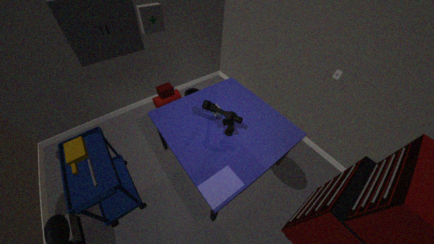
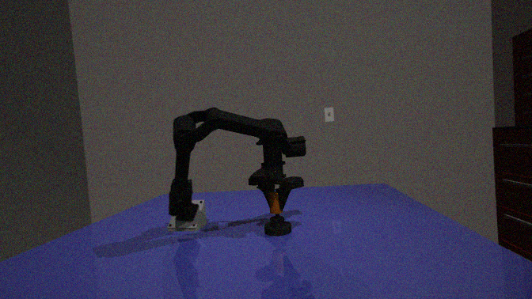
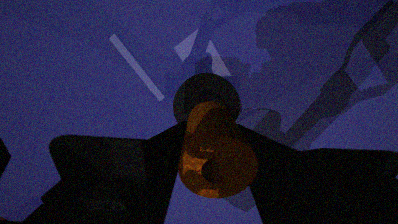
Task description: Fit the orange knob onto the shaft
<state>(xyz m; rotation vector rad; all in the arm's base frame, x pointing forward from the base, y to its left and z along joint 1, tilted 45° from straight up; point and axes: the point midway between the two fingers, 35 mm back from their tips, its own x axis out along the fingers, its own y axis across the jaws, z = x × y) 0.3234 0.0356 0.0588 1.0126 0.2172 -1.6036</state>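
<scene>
Right now my gripper tip is 2 cm below the orange knob. Round my gripper tip: dark round pedestal: 4 cm below.
</scene>
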